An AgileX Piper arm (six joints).
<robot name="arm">
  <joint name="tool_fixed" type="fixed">
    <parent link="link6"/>
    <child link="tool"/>
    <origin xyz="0 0 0" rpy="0 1.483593 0"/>
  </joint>
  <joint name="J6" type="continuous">
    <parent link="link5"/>
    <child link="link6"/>
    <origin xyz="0.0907 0 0.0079"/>
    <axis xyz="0.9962 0 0.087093"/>
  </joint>
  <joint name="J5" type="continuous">
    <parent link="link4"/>
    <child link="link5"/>
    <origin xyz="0 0 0"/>
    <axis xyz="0 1 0"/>
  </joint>
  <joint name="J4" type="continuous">
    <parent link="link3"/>
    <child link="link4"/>
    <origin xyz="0.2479 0 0.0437"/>
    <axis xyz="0.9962 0 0.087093"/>
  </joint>
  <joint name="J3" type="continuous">
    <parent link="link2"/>
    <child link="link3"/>
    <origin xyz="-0.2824 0 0.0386"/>
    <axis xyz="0 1 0"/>
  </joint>
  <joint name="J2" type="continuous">
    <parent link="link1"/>
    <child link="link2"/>
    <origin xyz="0 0 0"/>
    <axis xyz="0 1 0"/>
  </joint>
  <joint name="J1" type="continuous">
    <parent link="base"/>
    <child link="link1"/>
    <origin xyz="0 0 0.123"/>
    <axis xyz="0 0 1"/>
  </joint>
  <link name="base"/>
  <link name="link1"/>
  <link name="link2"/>
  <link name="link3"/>
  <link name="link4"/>
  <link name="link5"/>
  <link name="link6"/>
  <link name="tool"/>
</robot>
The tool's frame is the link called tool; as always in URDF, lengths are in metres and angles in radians. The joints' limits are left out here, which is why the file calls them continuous.
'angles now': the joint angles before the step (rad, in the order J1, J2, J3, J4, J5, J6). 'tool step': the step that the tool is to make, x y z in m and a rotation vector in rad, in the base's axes. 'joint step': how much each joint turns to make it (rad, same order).
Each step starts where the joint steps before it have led.
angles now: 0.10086 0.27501 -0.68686 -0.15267 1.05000 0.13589
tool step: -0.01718 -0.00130 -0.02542 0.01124 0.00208 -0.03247
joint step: -0.03505 -0.12108 0.08636 0.01221 0.03597 -0.00217
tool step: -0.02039 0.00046 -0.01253 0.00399 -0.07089 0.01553
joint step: -0.00658 -0.13431 0.03709 0.02301 0.02359 -0.02463
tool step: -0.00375 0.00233 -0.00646 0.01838 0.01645 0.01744
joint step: -0.00350 -0.02616 0.01388 0.03187 0.02696 -0.00902
